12 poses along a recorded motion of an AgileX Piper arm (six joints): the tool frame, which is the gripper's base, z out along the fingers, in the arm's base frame.
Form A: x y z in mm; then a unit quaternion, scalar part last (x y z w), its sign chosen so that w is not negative.
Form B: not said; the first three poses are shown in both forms.
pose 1, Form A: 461 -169 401 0.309 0.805 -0.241 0.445
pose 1, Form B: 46.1 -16.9 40.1 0.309 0.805 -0.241 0.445
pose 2, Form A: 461 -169 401 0.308 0.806 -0.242 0.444
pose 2, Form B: 46.1 -16.9 40.1 0.308 0.806 -0.242 0.444
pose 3, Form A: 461 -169 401 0.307 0.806 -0.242 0.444
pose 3, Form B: 46.1 -16.9 40.1 0.307 0.806 -0.242 0.444
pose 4, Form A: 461 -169 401 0.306 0.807 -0.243 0.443
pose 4, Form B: 46.1 -16.9 40.1 0.306 0.807 -0.243 0.443
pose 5, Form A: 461 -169 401 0.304 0.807 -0.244 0.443
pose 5, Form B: 46.1 -16.9 40.1 0.304 0.807 -0.244 0.443
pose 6, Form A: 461 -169 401 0.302 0.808 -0.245 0.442
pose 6, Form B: 46.1 -16.9 40.1 0.302 0.808 -0.245 0.442
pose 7, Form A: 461 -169 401 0.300 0.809 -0.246 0.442
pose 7, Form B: 46.1 -16.9 40.1 0.300 0.809 -0.246 0.442
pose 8, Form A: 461 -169 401 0.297 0.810 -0.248 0.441
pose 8, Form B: 46.1 -16.9 40.1 0.297 0.810 -0.248 0.441
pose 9, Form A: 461 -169 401 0.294 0.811 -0.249 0.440
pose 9, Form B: 46.1 -16.9 40.1 0.294 0.811 -0.249 0.440
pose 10, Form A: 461 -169 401 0.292 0.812 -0.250 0.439
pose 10, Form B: 46.1 -16.9 40.1 0.292 0.812 -0.250 0.439
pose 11, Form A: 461 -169 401 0.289 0.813 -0.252 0.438
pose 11, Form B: 46.1 -16.9 40.1 0.289 0.813 -0.252 0.438
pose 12, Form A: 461 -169 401 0.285 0.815 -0.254 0.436
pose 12, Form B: 46.1 -16.9 40.1 0.285 0.815 -0.254 0.436
